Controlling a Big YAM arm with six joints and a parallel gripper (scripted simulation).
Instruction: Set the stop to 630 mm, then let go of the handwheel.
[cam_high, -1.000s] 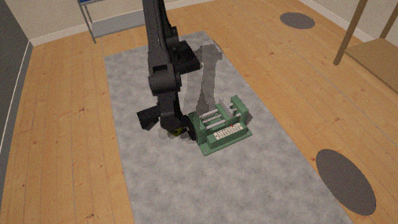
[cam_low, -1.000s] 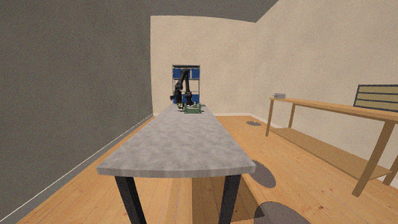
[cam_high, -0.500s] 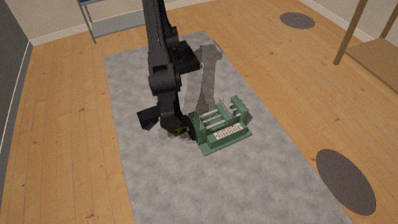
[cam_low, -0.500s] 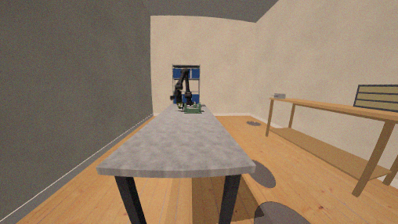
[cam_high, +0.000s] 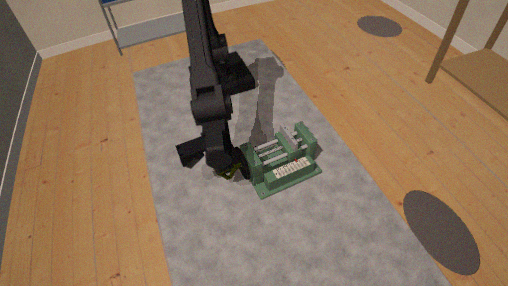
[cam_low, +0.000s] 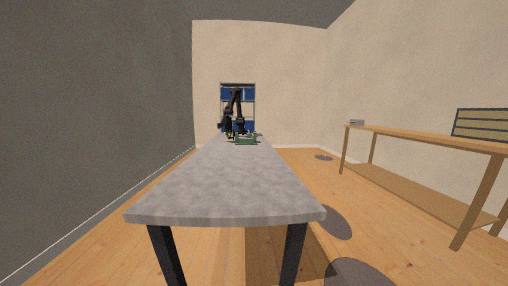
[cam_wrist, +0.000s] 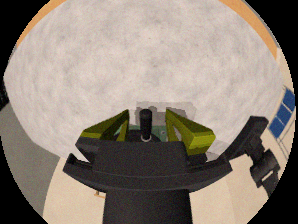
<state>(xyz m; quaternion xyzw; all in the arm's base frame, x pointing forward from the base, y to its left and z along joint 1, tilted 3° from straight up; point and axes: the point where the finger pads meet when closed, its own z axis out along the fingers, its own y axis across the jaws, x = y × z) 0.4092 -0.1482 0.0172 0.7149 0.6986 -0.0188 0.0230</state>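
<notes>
My gripper is now 30 mm to the right of the black handwheel, 10 mm below it and 10 mm short of it. The rest, counted from my hand: grey stop block: 190 mm to the left, 50 mm above, 40 mm ahead.
</notes>
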